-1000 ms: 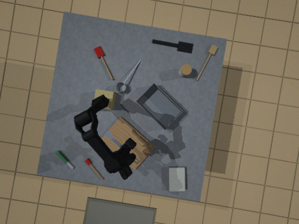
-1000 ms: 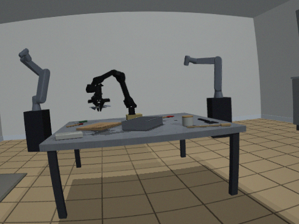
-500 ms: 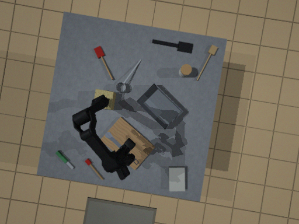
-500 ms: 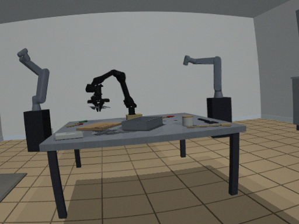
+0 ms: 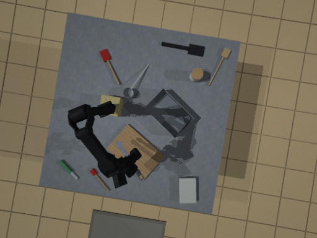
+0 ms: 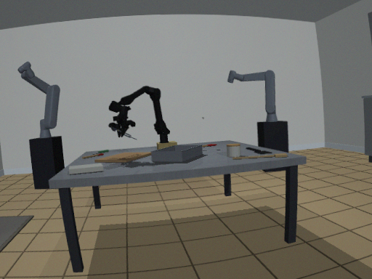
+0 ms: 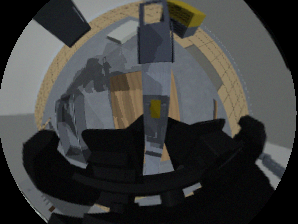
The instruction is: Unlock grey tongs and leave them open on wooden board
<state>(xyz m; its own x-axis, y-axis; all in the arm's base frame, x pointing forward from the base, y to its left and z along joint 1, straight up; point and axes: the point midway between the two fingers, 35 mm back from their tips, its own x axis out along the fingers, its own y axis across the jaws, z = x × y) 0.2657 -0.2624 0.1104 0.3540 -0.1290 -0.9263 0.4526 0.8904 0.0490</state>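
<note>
My gripper tip is now 40 mm below the yellow lock piece, 10 mm to the left of it and 10 mm short of it. Round my gripper tip: white block 430 mm ahead, 130 mm below, 120 mm to the right; then roasting tin 370 mm to the left, 120 mm ahead, 110 mm below; then wooden board 130 mm below, 20 mm to the left, 20 mm behind.
</note>
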